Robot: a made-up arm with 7 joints. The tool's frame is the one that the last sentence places.
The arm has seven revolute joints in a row. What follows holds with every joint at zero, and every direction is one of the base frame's.
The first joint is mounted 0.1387 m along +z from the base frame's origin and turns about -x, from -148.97 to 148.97 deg.
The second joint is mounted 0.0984 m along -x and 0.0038 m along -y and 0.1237 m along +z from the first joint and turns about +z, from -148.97 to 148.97 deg.
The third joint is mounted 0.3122 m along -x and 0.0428 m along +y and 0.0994 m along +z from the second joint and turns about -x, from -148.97 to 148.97 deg.
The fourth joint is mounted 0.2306 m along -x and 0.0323 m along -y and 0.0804 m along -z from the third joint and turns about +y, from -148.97 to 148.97 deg.
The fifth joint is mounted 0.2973 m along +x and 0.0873 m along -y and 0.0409 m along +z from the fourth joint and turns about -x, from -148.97 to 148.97 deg.
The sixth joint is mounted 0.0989 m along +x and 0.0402 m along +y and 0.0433 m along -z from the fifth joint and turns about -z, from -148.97 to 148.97 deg.
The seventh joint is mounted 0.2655 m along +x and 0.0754 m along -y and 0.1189 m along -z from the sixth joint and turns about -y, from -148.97 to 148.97 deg.
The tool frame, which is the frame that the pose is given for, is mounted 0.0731 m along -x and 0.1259 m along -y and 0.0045 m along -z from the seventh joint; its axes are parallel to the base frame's.
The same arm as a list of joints. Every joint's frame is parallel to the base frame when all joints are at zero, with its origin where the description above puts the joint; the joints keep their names.
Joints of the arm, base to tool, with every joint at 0 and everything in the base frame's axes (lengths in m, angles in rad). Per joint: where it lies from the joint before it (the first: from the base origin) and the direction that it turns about. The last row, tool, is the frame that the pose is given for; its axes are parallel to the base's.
joint 1: axis -1 0 0 offset 0.0000 0.0000 0.1387
joint 2: axis 0 0 1 offset -0.0984 -0.0038 0.1237
joint 3: axis -1 0 0 offset -0.3122 0.0428 0.0994
joint 4: axis 0 1 0 offset -0.2306 -0.0323 -0.0804
joint 5: axis -1 0 0 offset 0.2973 -0.0873 0.0409
joint 6: axis 0 0 -1 offset 0.0989 0.0402 -0.0433
joint 7: axis 0 -1 0 offset 0.2655 -0.0754 -0.1189
tool: offset -0.0731 -0.1259 -0.0045
Joint limits (rad, base to tool): -2.6000..2.6000 -2.6000..2.6000 -2.6000..2.6000 -2.6000..2.6000 -2.6000..2.6000 -2.6000..2.6000 -2.6000..2.6000

